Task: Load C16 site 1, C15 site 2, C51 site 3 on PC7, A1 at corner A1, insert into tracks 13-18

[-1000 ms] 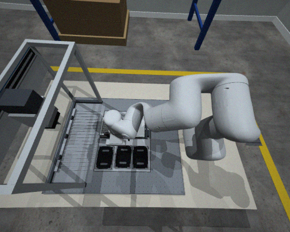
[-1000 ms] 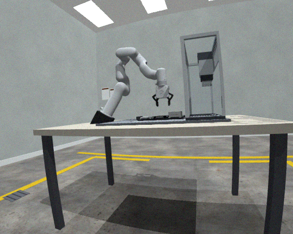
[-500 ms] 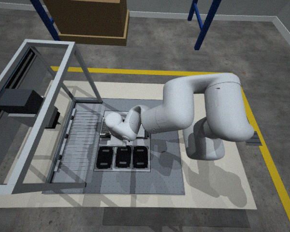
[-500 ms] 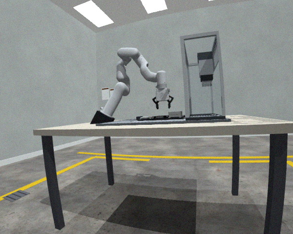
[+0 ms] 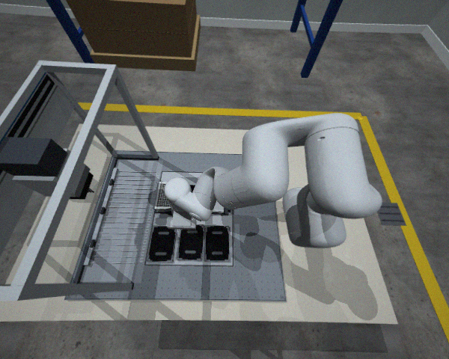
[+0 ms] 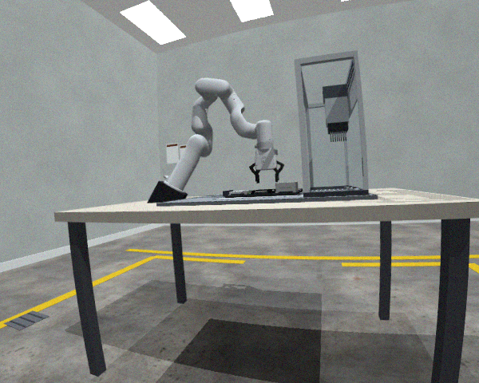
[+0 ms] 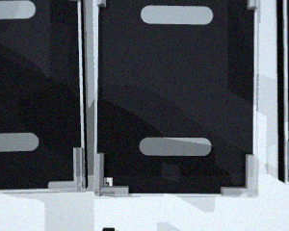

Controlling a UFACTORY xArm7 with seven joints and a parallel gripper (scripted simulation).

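The small white corner mark lies 6 cm behind my hand, 2 cm to the left of it and 5 cm below it. From my hand the other things lie so: dark carrier PC7: 10 cm to the right, 5 cm below; black 96-well plate C15: 1 cm ahead, 10 cm to the right, 5 cm below; nest S2: 2 cm behind, 9 cm to the left, 6 cm below.
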